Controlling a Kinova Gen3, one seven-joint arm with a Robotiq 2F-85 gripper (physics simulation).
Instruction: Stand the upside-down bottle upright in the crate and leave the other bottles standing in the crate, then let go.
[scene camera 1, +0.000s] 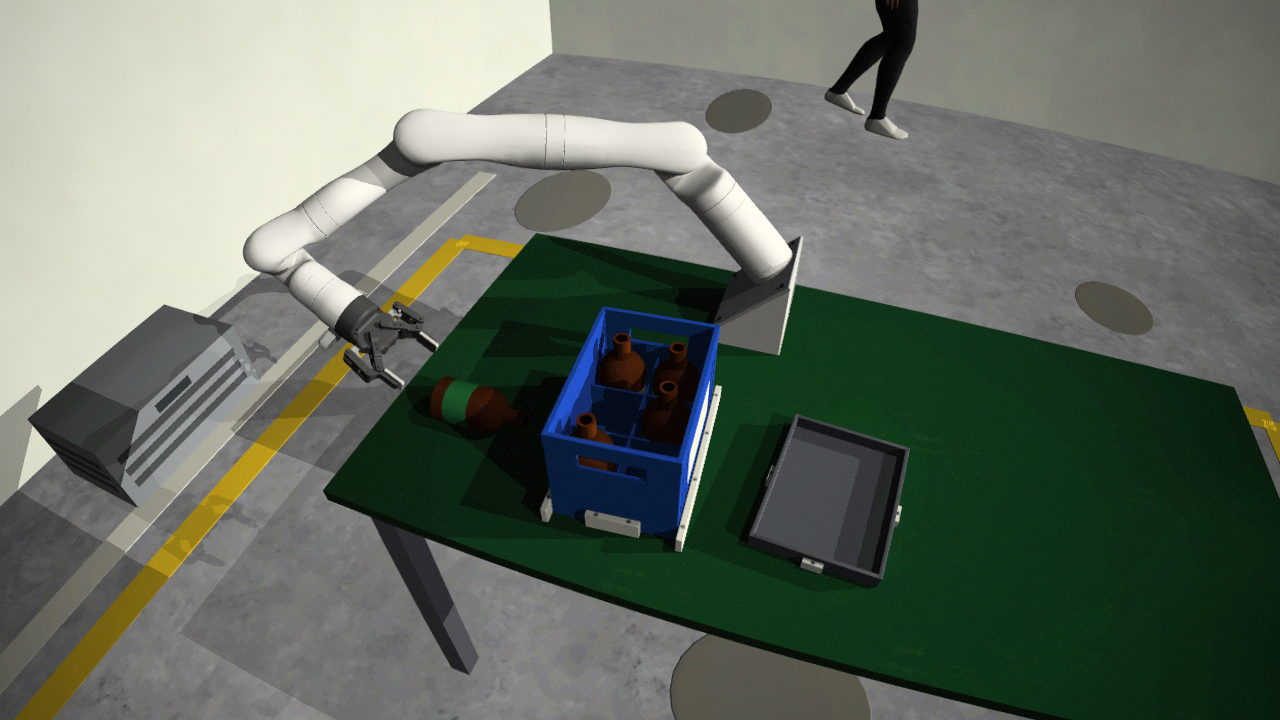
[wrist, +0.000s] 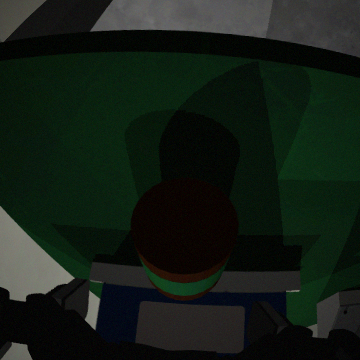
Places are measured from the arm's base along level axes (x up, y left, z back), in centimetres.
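Pixels of known places: gripper, fingertip midpoint: (scene camera 1: 420, 367) (wrist: 168, 310); arm's base, origin of the base link: (scene camera 1: 772, 266).
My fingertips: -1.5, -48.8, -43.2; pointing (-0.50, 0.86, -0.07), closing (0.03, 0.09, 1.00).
Note:
Ahead of a thing's pixels: the offset from my fingertips to its top centre, as dx, dy, dz. "*": to the spot under its first point. Level surfaces: height alone.
A brown bottle with a green band @(-2.7, +10.3, +0.2) (scene camera 1: 460, 402) (wrist: 185, 227) lies on its side on the green table, outside the crate, its neck towards the crate and its base towards the gripper. The blue crate @(+7.4, +36.2, +2.0) (scene camera 1: 572, 488) (wrist: 117, 310) holds several brown bottles with their necks up: one at the back left (scene camera 1: 621, 368), one at the back right (scene camera 1: 677, 365), one on the right (scene camera 1: 664, 419) and one at the front left (scene camera 1: 588, 429). My gripper (scene camera 1: 418, 366) (wrist: 168, 310) is open and empty, a short way back from the bottle's base, near the table's left edge. The lower parts of the crated bottles are hidden.
A grey tray @(* -9.6, +74.9, +3.4) (scene camera 1: 884, 505) lies right of the crate on the green table @(dx -10.1) (scene camera 1: 1029, 537). White blocks @(* -7.5, +37.3, -12.7) (scene camera 1: 612, 522) stand around the crate's foot. The arm's grey mount (scene camera 1: 760, 313) is behind the crate. A grey cabinet (scene camera 1: 107, 394) stands on the floor at left; a person (scene camera 1: 886, 67) is far back.

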